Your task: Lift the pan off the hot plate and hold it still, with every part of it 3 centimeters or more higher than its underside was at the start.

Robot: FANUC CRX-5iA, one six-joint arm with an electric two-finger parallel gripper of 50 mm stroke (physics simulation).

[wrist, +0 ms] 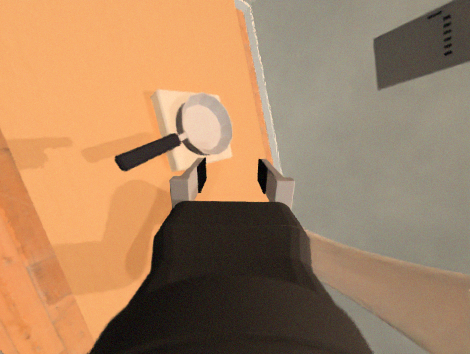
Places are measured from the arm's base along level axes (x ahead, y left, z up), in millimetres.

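Pixels of known places: gripper, fingertip midpoint: (232,169).
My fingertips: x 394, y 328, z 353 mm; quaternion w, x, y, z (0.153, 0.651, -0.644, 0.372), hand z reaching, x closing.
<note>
Behind a point stands the place of what it marks.
A light grey round pan (202,125) @(x 557, y 111, z 4 mm) sits on a pale square hot plate (167,117) @(x 568, y 223, z -7 mm) in the upper middle of the wrist view. Its black handle (148,151) @(x 455, y 311, z 73 mm) sticks out past the plate's edge, toward the lower left of the view. My gripper (232,169) @(x 394, y 328, z 353 mm) is open, with nothing between its fingers. It shows below the pan in the view, apart from the pan and the handle. The hot plate's middle is hidden under the pan.
The orange mat (90,60) @(x 704, y 379, z -70 mm) lies under the hot plate. A wooden strip (30,250) runs along the lower left. The table's edge (265,100) passes right of the pan, with grey floor (330,150) beyond. A dark grey panel (405,55) is at the upper right. A beige band (390,280) crosses the lower right.
</note>
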